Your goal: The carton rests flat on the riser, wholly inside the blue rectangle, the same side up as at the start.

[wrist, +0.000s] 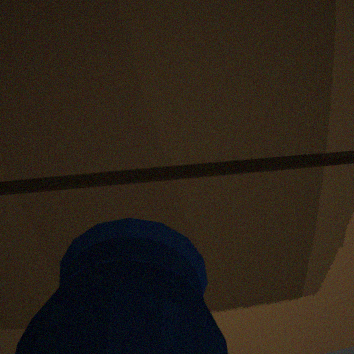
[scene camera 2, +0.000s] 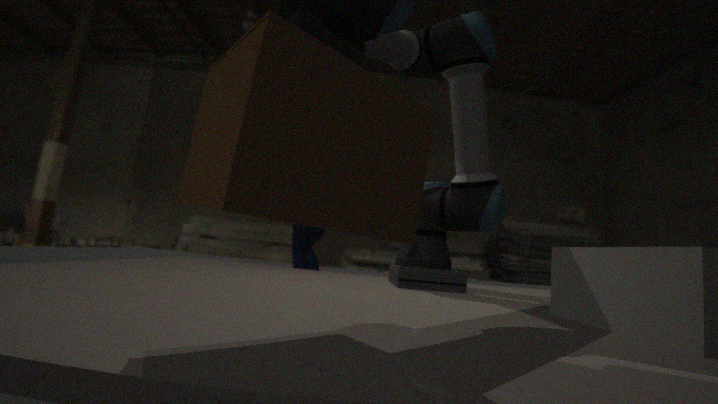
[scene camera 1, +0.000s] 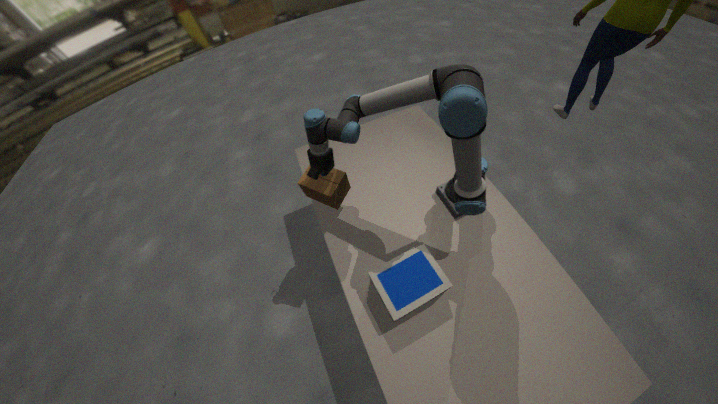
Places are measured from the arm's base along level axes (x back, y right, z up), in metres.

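Pixels of known places: hand, tool point: point(wrist: 143, 246); arm's base, link origin: point(scene camera 2: 422, 267).
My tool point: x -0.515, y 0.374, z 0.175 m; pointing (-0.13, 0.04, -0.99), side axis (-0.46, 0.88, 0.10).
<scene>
For each thing: its middle in the pictures, then the offset to it from my tool point. Level surfaces: height alone.
- brown carton, body centre: point(wrist: 138, 131) point(scene camera 2: 310, 155) point(scene camera 1: 325, 185) dz -0.057, dx -0.016, dy -0.009 m
- pale riser, body centre: point(scene camera 2: 662, 291) point(scene camera 1: 408, 282) dz -0.165, dx +0.034, dy -0.555 m
- blue rectangle, body centre: point(scene camera 1: 409, 279) dz -0.105, dx +0.034, dy -0.555 m
- pale table, surface height: dz -0.225 m
The brown carton point(scene camera 1: 324, 187) point(scene camera 2: 326, 135) point(wrist: 200, 100) hangs in the air near the table's left edge, its seamed top facing up. My suction gripper point(scene camera 1: 319, 173) point(wrist: 132, 232) is on the carton's top face and holds it, a little off the dark seam in the wrist view. The contact itself is hidden under the cup. In scene camera 2 the carton's underside is well above the table. The pale riser point(scene camera 1: 385, 296) point(scene camera 2: 652, 296) stands apart from the carton, nearer the viewer in scene camera 1. The blue rectangle point(scene camera 1: 410, 280) on its top has no carton on it.
The arm's base point(scene camera 1: 464, 198) point(scene camera 2: 429, 277) stands on the pale table point(scene camera 1: 552, 321) point(scene camera 2: 200, 296), to the right of the carton. A person point(scene camera 1: 612, 45) in a yellow top stands on the floor beyond the table. Shadows of the arm fall around the riser.
</scene>
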